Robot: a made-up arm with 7 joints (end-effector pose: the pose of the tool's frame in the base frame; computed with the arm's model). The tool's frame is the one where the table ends.
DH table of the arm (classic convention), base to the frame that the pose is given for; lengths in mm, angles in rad. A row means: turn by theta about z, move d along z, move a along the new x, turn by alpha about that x. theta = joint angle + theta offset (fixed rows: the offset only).
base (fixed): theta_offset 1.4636; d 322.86; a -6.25; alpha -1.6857
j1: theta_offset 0; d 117.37; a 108.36; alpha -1.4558
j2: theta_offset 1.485; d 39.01; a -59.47; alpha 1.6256
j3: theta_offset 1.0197; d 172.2; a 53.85; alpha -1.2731
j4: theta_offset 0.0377; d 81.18; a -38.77; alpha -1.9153
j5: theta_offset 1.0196; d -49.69; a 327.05; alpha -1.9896
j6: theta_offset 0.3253; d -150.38; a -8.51; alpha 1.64
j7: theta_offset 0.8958; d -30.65; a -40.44; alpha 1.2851
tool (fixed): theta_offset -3.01; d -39.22; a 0; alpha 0
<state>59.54 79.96 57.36 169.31 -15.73 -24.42 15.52</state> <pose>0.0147 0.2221 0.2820 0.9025 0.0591 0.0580 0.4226</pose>
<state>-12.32 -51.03 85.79 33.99 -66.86 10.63 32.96</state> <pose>-0.4002 -0.1578 0.3977 0.5075 0.5151 -0.6068 0.3299</pose>
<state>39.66 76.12 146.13 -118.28 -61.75 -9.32 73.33</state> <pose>0.4022 0.2175 0.2986 0.3878 0.8804 0.0642 0.2652</pose>
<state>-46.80 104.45 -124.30 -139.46 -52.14 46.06 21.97</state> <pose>0.3251 0.0973 0.2679 0.3218 -0.7849 0.5254 -0.0666</pose>
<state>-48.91 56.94 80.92 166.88 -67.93 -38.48 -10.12</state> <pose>-0.0315 0.0134 0.7600 0.3789 0.5031 0.0786 0.7727</pose>
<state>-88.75 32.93 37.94 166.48 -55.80 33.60 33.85</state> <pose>-0.2448 -0.1635 0.7482 0.5587 0.2925 -0.7082 0.3175</pose>
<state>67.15 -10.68 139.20 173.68 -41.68 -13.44 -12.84</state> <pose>0.0549 0.1581 0.0264 0.2939 0.5224 0.7686 0.2234</pose>
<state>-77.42 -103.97 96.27 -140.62 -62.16 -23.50 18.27</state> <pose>-0.4755 -0.2186 0.2336 0.2269 0.6813 -0.2411 -0.6528</pose>
